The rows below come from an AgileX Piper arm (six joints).
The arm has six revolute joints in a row. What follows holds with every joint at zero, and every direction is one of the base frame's. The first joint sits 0.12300 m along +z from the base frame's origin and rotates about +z. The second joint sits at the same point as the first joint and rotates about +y. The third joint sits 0.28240 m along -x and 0.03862 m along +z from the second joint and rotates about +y. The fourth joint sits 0.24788 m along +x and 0.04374 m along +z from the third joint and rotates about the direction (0.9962, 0, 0.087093). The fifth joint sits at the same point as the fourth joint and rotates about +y. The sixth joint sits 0.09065 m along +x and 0.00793 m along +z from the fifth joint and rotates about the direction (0.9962, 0, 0.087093). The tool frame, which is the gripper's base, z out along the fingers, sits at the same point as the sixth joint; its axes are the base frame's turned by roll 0.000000, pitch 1.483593 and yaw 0.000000 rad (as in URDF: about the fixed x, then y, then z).
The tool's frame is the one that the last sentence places.
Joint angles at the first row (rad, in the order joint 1, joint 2, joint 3, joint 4, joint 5, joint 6):
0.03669 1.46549 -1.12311 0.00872 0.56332 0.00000
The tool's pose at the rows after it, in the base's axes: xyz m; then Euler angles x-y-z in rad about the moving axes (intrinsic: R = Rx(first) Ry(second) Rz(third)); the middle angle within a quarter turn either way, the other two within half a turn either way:
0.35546 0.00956 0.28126 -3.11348 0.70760 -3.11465
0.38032 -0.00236 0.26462 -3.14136 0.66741 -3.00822
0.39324 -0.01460 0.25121 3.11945 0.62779 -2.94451
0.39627 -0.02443 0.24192 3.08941 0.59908 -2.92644
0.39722 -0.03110 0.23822 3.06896 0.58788 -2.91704
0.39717 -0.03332 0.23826 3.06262 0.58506 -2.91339
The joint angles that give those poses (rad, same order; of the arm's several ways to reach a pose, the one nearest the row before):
0.02570 1.61255 -1.22508 0.00872 0.56250 0.05737
-0.00734 1.71825 -1.30055 0.00871 0.57293 0.12043
-0.03815 1.78276 -1.34229 0.00809 0.58944 0.14648
-0.05939 1.80905 -1.34701 -0.01701 0.59503 0.15078
-0.07371 1.81950 -1.34866 -0.03454 0.59589 0.15153
-0.07863 1.82035 -1.35048 -0.03935 0.59911 0.15154

